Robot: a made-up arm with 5 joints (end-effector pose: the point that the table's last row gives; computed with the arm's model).
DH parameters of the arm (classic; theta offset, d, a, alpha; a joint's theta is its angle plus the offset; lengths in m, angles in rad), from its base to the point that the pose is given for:
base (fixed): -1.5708 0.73 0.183 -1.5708
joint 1: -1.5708 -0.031 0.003 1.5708
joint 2: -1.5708 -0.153 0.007 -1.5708
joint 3: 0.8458 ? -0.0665 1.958
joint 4: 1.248 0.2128 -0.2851 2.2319
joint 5: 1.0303 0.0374 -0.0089 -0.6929
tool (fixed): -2.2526 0.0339 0 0
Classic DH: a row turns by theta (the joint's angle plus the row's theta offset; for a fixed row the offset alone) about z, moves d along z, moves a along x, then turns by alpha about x.
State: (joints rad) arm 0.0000 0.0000 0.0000 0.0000 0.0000
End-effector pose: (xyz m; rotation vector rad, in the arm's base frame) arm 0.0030 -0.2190 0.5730 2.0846 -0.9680 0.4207
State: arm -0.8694 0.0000 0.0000 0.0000 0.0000
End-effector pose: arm 0.0030 -0.3262 0.6562 1.2905 -0.6145 0.6920
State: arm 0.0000 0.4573 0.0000 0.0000 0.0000
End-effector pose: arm -0.0712 -0.2190 0.5744 2.0531 -0.6929 -0.0606
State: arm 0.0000 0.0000 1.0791 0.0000 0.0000
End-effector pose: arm -0.1217 -0.2447 0.5730 2.4494 0.2576 0.9344
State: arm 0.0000 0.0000 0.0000 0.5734 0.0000
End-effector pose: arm -0.1198 -0.3444 0.5945 1.6061 -0.8110 0.1132
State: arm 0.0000 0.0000 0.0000 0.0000 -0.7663
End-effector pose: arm -0.0145 -0.2190 0.5736 1.9860 -0.4996 -0.3696
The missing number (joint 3, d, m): 0.1927
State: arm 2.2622 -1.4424 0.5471 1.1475 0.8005
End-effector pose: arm -0.0155 0.1154 0.5618 1.1512 -2.8571 -0.3976
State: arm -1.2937 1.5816 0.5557 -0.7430 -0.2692
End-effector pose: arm -0.0889 -0.0886 0.5843 1.5070 -0.7103 -0.9972
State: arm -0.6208 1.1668 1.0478 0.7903 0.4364
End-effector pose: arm -0.1396 -0.4177 0.8823 1.6888 0.5427 -0.1477
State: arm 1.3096 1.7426 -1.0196 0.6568 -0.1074
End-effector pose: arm -0.1430 -0.3031 0.6824 1.1824 0.8143 -0.9265
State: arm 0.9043 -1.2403 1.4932 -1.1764 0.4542
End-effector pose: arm -0.2100 0.0775 0.5537 -0.9778 -0.2728 -1.7026
